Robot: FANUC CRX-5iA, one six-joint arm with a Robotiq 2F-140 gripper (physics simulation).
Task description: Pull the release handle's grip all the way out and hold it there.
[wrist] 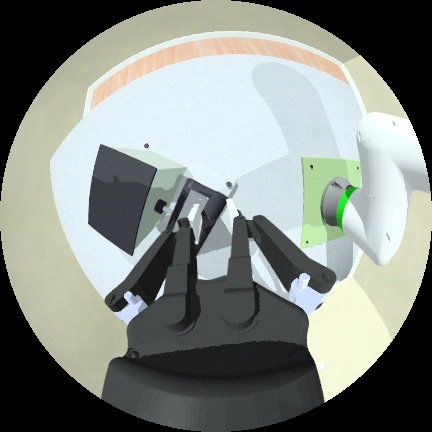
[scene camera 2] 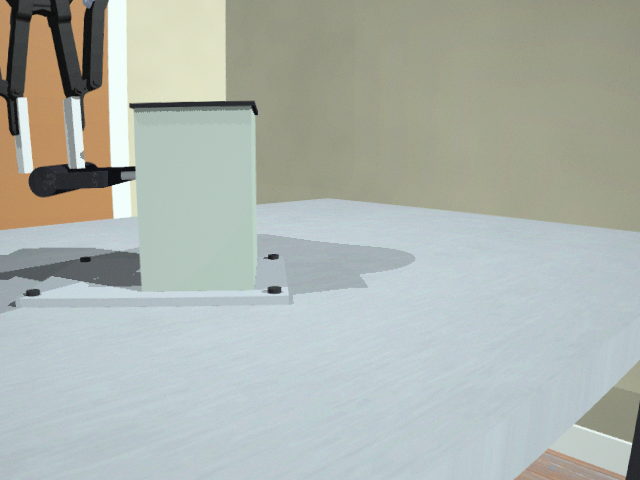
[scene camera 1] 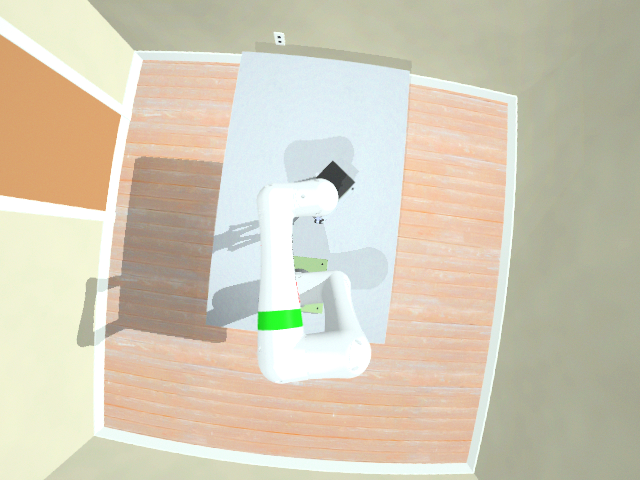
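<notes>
The release handle is a dark frame on the side of a pale green housing [scene camera 2: 196, 201] [wrist: 169, 187] with a dark top. Its dark grip [scene camera 2: 64, 180] [wrist: 215, 210] is a bar standing out from the housing, with a gap between bar and housing. My gripper [scene camera 2: 50, 168] [wrist: 213, 209] points down, partly open, with nothing held. In the wrist view one white fingertip is over the gap on the housing side and the other is beyond the grip's outer side. In scene camera 2 the tips are about level with the grip's top. Contact cannot be told. The arm hides the grip in scene camera 1.
The housing stands on a pale base plate [scene camera 2: 155, 298] with dark bolts, on a light grey table [scene camera 1: 361, 113] [scene camera 2: 361, 361]. A small black knob [wrist: 160, 206] sticks out of the housing beside the handle. The arm's green mounting plate [scene camera 1: 310, 262] [wrist: 315, 200] is on the same table.
</notes>
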